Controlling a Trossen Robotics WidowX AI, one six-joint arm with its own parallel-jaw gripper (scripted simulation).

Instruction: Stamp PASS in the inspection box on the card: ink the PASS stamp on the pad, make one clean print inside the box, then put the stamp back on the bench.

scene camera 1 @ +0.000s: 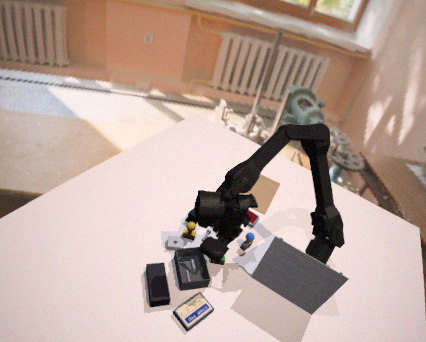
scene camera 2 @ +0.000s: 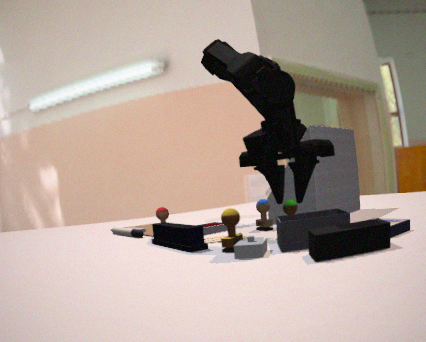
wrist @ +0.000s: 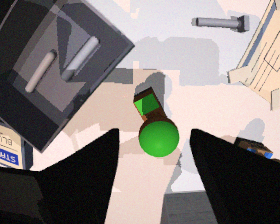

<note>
I see my gripper, a green-knobbed stamp, a grey box and a black box.
My gripper is seen too in scene camera 1 and in the wrist view.
</note>
